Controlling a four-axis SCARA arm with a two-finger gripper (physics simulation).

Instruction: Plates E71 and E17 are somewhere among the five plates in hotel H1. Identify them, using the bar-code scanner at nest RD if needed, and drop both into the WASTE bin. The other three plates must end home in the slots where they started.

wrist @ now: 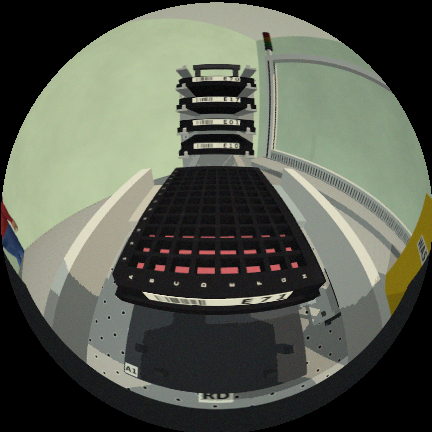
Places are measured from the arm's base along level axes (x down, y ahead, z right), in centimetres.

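Pixels of known places: gripper, between the fingertips: (pixel 216 176).
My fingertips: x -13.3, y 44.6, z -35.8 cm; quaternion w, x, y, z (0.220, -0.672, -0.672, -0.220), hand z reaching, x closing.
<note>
For each thing: its top centre in the pictures, then the offset to it from my fingertips. "*": a spot on its surface instead.
- Plate E71, centre of its top: (pixel 216 195) dz +1.9, dx +0.3, dy -1.4 cm
- nest label RD, centre of its top: (pixel 215 395) dz +13.1, dx +12.0, dy -9.7 cm
- Hotel H1, a spot on its surface: (pixel 184 72) * dz -8.1, dx -11.3, dy +1.5 cm
- plate E17, centre of its top: (pixel 216 102) dz -10.4, dx -7.4, dy +7.5 cm
- E70, centre of its top: (pixel 216 86) dz -10.4, dx -10.2, dy +7.5 cm
- E10, centre of its top: (pixel 216 136) dz -10.4, dx -1.8, dy +7.5 cm
- small A1 tag, a spot on its surface: (pixel 131 370) * dz +7.5, dx +6.1, dy -12.3 cm
Plate E71 (pixel 217 220) is a black gridded well plate, level in the middle of the wrist view, its barcode label facing me. Red patches show through its nearest wells. My gripper (pixel 216 176) is shut on it, with one long pale finger along each side. Below the plate are a dark flat area and the nest label RD (pixel 216 396). Hotel H1 (pixel 184 72) stands behind, with plate E17 (pixel 216 101) second from the top, under a plate that seems to read E70 (pixel 216 80). Plates E01 (pixel 216 123) and E10 (pixel 216 146) are below it.
The yellow WASTE bin (pixel 407 275) shows partly at the right edge. A small A1 tag (pixel 131 370) is at the dark area's lower left corner. A grey-framed panel and a stack light (pixel 268 42) stand at the back right. Part of a person (pixel 11 235) shows at the left edge.
</note>
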